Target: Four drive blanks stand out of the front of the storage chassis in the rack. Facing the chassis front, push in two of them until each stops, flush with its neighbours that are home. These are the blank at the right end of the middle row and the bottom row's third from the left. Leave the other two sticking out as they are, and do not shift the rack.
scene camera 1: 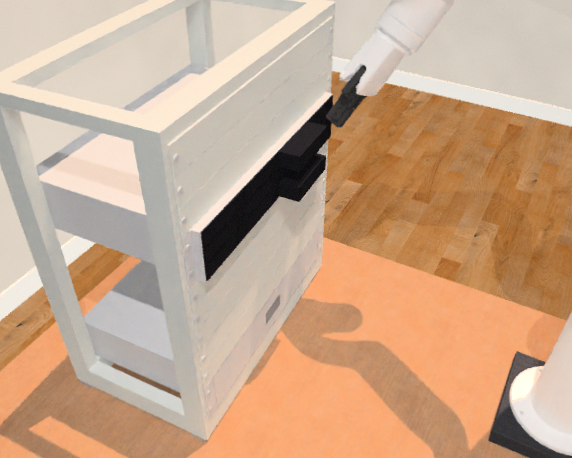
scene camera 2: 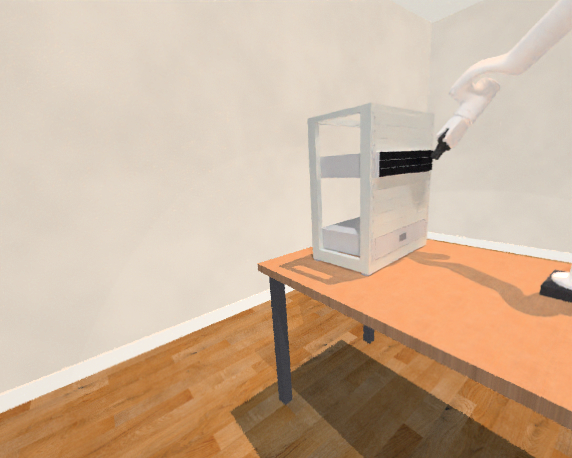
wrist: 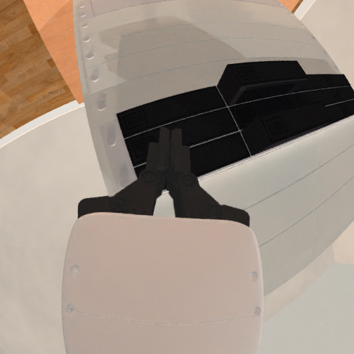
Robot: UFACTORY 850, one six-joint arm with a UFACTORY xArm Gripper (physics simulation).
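The black-fronted storage chassis [scene camera 1: 235, 220] [scene camera 2: 400, 164] sits in the pale rack [scene camera 1: 161, 225] [scene camera 2: 366, 200]. The wrist view shows it upside down. There the middle row's right-end blank [wrist: 210, 126] looks level with the bottom row's right-end blank [wrist: 180, 104]. The bottom row's third blank from the left [scene camera 1: 300, 187] [wrist: 265, 72] sticks out. Above it, a top-row blank [scene camera 1: 302, 140] [wrist: 285, 125] also sticks out. A fourth protruding blank cannot be made out. My gripper [scene camera 1: 337, 121] [scene camera 2: 436, 156] [wrist: 168, 140] is shut and empty, tips before the chassis's right end; contact is unclear.
The rack stands on an orange table top [scene camera 1: 400, 320] [scene camera 2: 475, 340]. A pale lower unit [scene camera 1: 130, 320] [scene camera 2: 341, 240] sits at the rack's bottom. The arm's dark base plate [scene camera 1: 502, 417] [scene camera 2: 555, 289] is at the right. Blank panels [scene camera 1: 250, 115] cover the rack front above the chassis.
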